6 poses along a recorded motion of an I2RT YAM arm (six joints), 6.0 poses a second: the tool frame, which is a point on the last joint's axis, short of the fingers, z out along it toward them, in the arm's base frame.
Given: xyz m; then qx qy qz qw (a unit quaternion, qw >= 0).
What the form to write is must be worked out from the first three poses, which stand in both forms.
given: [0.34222 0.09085 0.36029 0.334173 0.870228 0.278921 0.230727]
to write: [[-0.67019 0.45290 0.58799 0.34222], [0.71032 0.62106 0.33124 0.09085], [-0.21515 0.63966 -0.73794 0.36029], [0 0 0 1]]
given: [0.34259 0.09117 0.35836 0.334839 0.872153 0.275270 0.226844]
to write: [[-0.67285 0.45918 0.58003 0.34259], [0.70895 0.62422 0.32824 0.09117], [-0.21134 0.63207 -0.74554 0.35836], [0 0 0 1]]
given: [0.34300 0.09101 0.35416 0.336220 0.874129 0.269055 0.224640]
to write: [[-0.67299 0.46692 0.57365 0.34300], [0.70868 0.62913 0.31932 0.09101], [-0.21181 0.62144 -0.75429 0.35416], [0 0 0 1]]
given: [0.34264 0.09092 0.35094 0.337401 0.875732 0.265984 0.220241]
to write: [[-0.67531 0.47378 0.56523 0.34264], [0.70811 0.63083 0.31724 0.09092], [-0.20626 0.61448 -0.76149 0.35094], [0 0 0 1]]
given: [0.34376 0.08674 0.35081 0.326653 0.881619 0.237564 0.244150]
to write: [[-0.66738 0.45996 0.58570 0.34376], [0.69197 0.67372 0.25938 0.08674], [-0.27529 0.57839 -0.76791 0.35081], [0 0 0 1]]
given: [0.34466 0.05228 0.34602 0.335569 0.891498 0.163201 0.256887]
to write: [[-0.64281 0.51447 0.56756 0.34466], [0.68217 0.72152 0.11858 0.05228], [-0.34850 0.46339 -0.81475 0.34602], [0 0 0 1]]
